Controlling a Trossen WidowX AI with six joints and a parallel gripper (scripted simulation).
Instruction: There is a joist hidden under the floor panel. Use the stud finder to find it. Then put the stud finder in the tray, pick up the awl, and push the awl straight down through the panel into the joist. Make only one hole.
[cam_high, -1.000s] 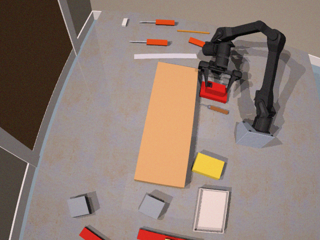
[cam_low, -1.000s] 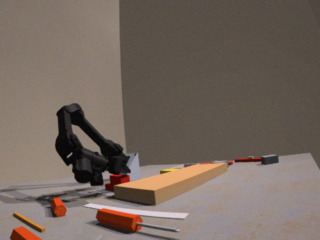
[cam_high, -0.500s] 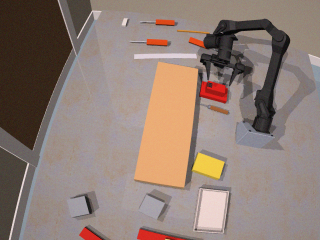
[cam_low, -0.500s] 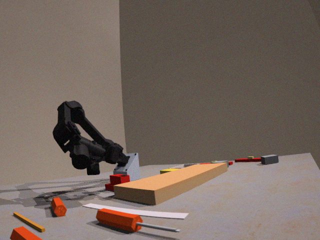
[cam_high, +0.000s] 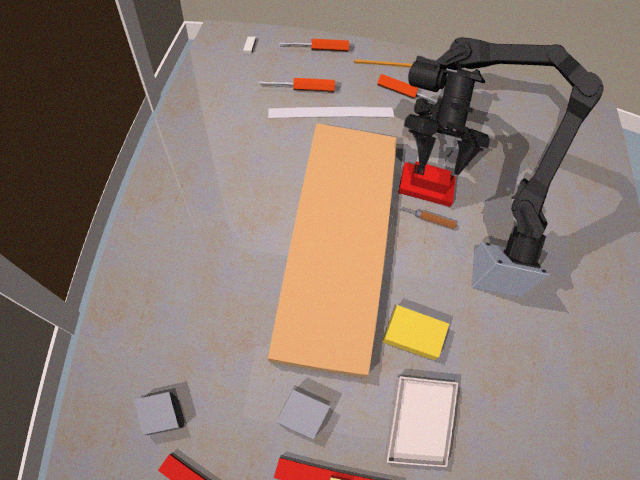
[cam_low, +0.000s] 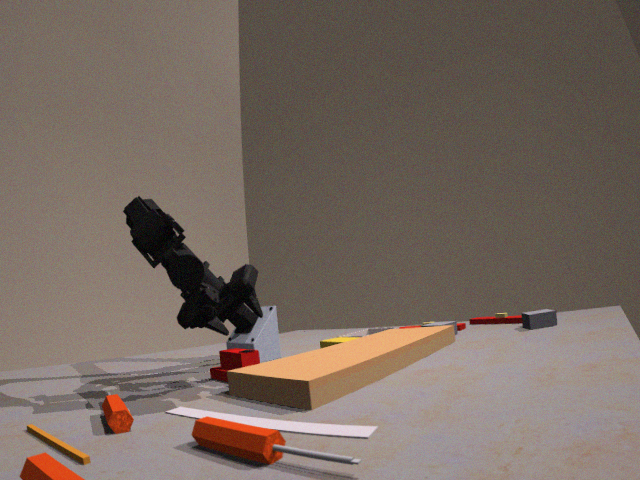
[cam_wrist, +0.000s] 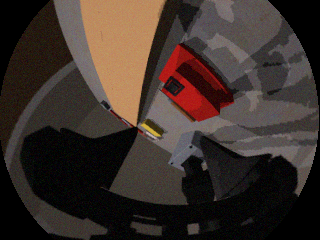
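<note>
Right now my gripper tip is 2 cm short of the red stud finder, 3 cm to the left of it and 6 cm above it. The rest, counted from my gripper tip: white strip 24 cm ahead, 19 cm to the right, 10 cm below; brown-handled awl 1 cm ahead, 5 cm to the left, 10 cm below; yellow block 1 cm ahead, 31 cm to the left, 9 cm below.
</note>
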